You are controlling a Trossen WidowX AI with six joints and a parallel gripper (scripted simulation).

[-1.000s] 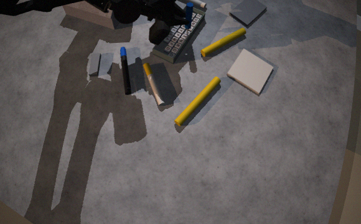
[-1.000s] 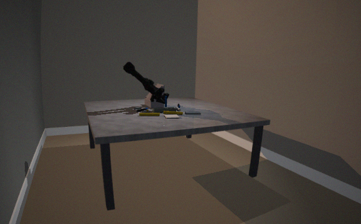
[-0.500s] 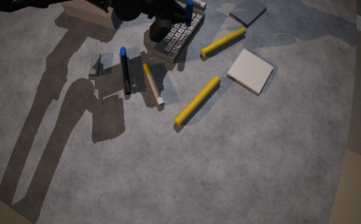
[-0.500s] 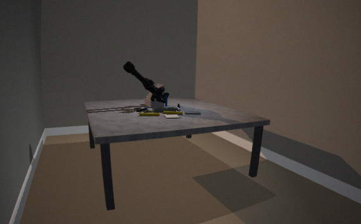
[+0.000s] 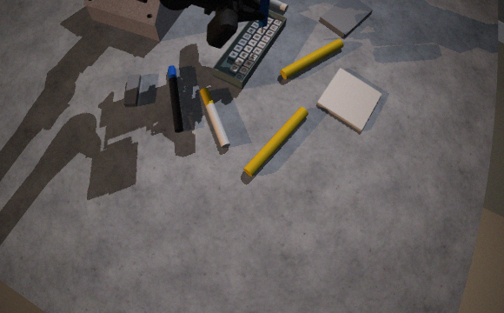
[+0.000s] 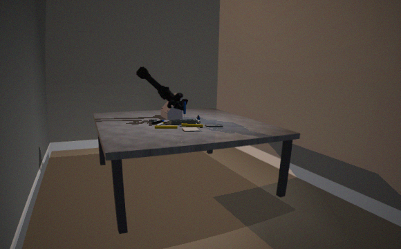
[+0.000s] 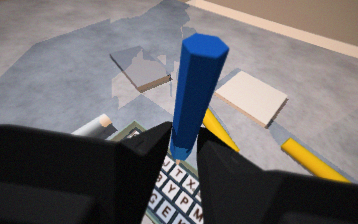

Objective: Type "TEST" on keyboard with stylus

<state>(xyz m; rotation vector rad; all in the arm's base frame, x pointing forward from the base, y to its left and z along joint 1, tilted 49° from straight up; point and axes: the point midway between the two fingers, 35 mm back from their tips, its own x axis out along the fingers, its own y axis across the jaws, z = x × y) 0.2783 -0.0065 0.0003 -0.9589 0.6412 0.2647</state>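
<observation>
My gripper tip is now 9 cm above the T key. Round my gripper tip: blue stylus 2 cm below; yellow-and-white marker 18 cm to the right, 10 cm below, 1 cm behind; white cylinder 12 cm to the left, 10 cm below, 5 cm behind.
</observation>
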